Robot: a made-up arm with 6 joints. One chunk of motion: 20 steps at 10 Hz.
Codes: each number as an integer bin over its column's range. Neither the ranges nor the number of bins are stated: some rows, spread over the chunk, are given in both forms.
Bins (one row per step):
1: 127 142 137 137 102 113
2: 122 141 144 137 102 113
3: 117 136 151 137 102 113
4: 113 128 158 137 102 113
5: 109 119 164 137 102 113
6: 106 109 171 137 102 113
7: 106 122 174 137 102 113
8: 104 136 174 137 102 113
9: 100 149 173 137 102 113
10: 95 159 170 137 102 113
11: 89 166 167 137 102 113
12: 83 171 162 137 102 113
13: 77 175 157 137 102 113
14: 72 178 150 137 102 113
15: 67 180 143 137 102 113
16: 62 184 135 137 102 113
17: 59 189 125 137 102 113
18: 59 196 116 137 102 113
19: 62 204 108 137 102 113
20: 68 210 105 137 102 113
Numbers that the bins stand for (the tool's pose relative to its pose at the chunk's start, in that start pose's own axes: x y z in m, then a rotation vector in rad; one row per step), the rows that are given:
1: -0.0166 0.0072 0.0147 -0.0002 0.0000 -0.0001
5: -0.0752 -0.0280 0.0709 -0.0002 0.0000 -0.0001
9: -0.1045 0.0179 0.0896 -0.0002 0.0000 -0.0001
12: -0.1598 0.0515 0.0667 -0.0002 0.0000 -0.0001
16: -0.2282 0.0714 0.0106 -0.0002 0.0000 -0.0001
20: -0.2087 0.1112 -0.0518 -0.0002 0.0000 -0.0001
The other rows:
2: -0.0329 0.0056 0.0293 -0.0002 0.0000 -0.0001
3: -0.0492 -0.0020 0.0438 -0.0002 0.0000 -0.0001
4: -0.0622 -0.0142 0.0584 -0.0002 0.0000 -0.0001
6: -0.0850 -0.0433 0.0854 -0.0002 0.0000 -0.0001
7: -0.0850 -0.0234 0.0916 -0.0002 0.0000 -0.0001
8: -0.0915 -0.0020 0.0916 -0.0002 0.0000 -0.0001
10: -0.1208 0.0332 0.0833 -0.0002 0.0000 -0.0001
11: -0.1403 0.0439 0.0771 -0.0002 0.0000 -0.0001
13: -0.1794 0.0576 0.0563 -0.0002 0.0000 -0.0001
14: -0.1956 0.0622 0.0418 -0.0002 0.0000 -0.0001
15: -0.2119 0.0653 0.0272 -0.0002 0.0000 -0.0001
17: -0.2380 0.0791 -0.0102 -0.0002 0.0000 -0.0001
18: -0.2380 0.0898 -0.0289 -0.0002 0.0000 -0.0001
19: -0.2282 0.1020 -0.0455 -0.0002 0.0000 -0.0001

